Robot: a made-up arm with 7 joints. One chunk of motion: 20 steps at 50 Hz.
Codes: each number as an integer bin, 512 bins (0 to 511) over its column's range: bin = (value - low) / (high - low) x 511, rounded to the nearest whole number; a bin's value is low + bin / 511 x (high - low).
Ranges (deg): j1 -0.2..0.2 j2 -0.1..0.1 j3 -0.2..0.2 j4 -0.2..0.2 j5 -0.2..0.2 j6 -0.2..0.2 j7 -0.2..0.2
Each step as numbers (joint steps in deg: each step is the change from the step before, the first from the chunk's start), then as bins.
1 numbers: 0.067 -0.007 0.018 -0.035 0.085 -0.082 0.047
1 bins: 341 238 278 211 364 151 316
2 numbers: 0.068 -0.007 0.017 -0.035 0.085 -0.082 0.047
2 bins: 342 238 277 211 364 151 316
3 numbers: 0.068 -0.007 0.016 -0.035 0.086 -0.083 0.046
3 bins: 342 238 276 211 365 149 314
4 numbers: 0.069 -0.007 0.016 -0.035 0.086 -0.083 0.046
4 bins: 344 238 276 211 365 149 314
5 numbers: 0.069 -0.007 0.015 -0.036 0.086 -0.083 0.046
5 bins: 344 238 275 210 365 149 314
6 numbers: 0.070 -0.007 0.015 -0.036 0.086 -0.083 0.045
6 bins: 345 238 275 210 365 149 313
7 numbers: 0.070 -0.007 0.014 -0.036 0.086 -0.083 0.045
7 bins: 345 238 273 210 365 149 313
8 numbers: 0.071 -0.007 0.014 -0.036 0.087 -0.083 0.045
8 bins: 346 238 273 210 367 149 313
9 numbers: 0.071 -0.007 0.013 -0.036 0.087 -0.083 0.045
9 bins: 346 238 272 210 367 149 313
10 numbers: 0.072 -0.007 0.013 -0.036 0.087 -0.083 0.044
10 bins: 347 238 272 210 367 149 312
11 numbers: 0.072 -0.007 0.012 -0.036 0.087 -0.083 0.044
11 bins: 347 238 271 210 367 149 312
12 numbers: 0.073 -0.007 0.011 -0.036 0.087 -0.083 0.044
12 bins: 349 238 270 210 367 149 312
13 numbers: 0.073 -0.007 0.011 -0.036 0.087 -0.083 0.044
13 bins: 349 238 270 210 367 149 312
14 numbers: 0.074 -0.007 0.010 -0.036 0.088 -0.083 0.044
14 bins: 350 238 268 210 368 149 312
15 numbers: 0.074 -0.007 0.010 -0.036 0.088 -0.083 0.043
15 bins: 350 238 268 210 368 149 310
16 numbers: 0.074 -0.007 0.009 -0.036 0.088 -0.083 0.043
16 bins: 350 238 267 210 368 149 310
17 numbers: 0.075 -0.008 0.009 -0.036 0.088 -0.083 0.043
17 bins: 351 235 267 210 368 149 310
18 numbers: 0.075 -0.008 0.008 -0.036 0.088 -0.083 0.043
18 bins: 351 235 266 210 368 149 310
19 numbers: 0.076 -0.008 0.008 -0.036 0.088 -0.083 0.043
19 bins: 353 235 266 210 368 149 310
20 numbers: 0.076 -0.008 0.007 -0.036 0.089 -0.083 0.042
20 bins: 353 235 264 210 369 149 309
